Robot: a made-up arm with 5 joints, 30 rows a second.
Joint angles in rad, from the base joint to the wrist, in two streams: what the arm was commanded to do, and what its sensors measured. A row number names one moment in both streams.
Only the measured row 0 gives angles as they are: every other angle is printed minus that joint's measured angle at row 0.
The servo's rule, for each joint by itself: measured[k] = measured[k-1] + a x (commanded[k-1-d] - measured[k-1]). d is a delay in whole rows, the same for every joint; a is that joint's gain. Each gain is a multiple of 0.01, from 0.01 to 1. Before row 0 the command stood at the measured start. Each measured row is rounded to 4 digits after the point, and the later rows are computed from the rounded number. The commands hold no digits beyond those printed.
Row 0, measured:
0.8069 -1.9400 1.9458 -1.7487 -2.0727
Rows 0 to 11, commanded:
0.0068 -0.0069 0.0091 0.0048 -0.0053
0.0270 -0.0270 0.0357 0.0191 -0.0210
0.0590 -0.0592 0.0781 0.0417 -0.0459
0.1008 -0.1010 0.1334 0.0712 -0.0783
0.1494 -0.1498 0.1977 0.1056 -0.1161
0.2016 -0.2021 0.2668 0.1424 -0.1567
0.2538 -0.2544 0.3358 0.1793 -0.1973
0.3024 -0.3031 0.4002 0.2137 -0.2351
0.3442 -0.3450 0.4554 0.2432 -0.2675
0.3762 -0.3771 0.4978 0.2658 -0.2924
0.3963 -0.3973 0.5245 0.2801 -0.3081
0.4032 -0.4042 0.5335 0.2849 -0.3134
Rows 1 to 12, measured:
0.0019 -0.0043 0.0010 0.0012 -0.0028
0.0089 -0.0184 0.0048 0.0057 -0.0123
0.0229 -0.0437 0.0129 0.0147 -0.0298
0.0447 -0.0792 0.0262 0.0288 -0.0550
0.0740 -0.1230 0.0451 0.0480 -0.0868
0.1097 -0.1720 0.0695 0.0716 -0.1231
0.1500 -0.2231 0.0988 0.0985 -0.1617
0.1927 -0.2727 0.1320 0.1273 -0.1999
0.2351 -0.3175 0.1676 0.1563 -0.2351
0.2746 -0.3545 0.2039 0.1837 -0.2649
0.3087 -0.3810 0.2392 0.2078 -0.2874
0.3352 -0.3954 0.2716 0.2271 -0.3009
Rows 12 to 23, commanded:
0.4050 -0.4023 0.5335 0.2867 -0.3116
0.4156 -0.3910 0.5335 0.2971 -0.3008
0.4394 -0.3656 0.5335 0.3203 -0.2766
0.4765 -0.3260 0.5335 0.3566 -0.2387
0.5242 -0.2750 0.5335 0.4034 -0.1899
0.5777 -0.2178 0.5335 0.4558 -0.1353
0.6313 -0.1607 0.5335 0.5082 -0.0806
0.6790 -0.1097 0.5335 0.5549 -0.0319
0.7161 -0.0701 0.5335 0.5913 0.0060
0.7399 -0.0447 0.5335 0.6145 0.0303
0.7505 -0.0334 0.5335 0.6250 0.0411
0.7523 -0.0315 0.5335 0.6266 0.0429
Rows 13 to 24, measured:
0.3547 -0.3997 0.3004 0.2420 -0.3065
0.3718 -0.3943 0.3260 0.2558 -0.3035
0.3907 -0.3765 0.3488 0.2719 -0.2895
0.4147 -0.3452 0.3691 0.2931 -0.2631
0.4454 -0.3017 0.3872 0.3207 -0.2250
0.4824 -0.2497 0.4033 0.3545 -0.1784
0.5241 -0.1945 0.4176 0.3929 -0.1275
0.5675 -0.1419 0.4303 0.4334 -0.0778
0.6091 -0.0974 0.4417 0.4729 -0.0342
0.6457 -0.0647 0.4518 0.5083 -0.0007
0.6750 -0.0453 0.4608 0.5375 0.0210
0.6966 -0.0367 0.4688 0.5598 0.0324

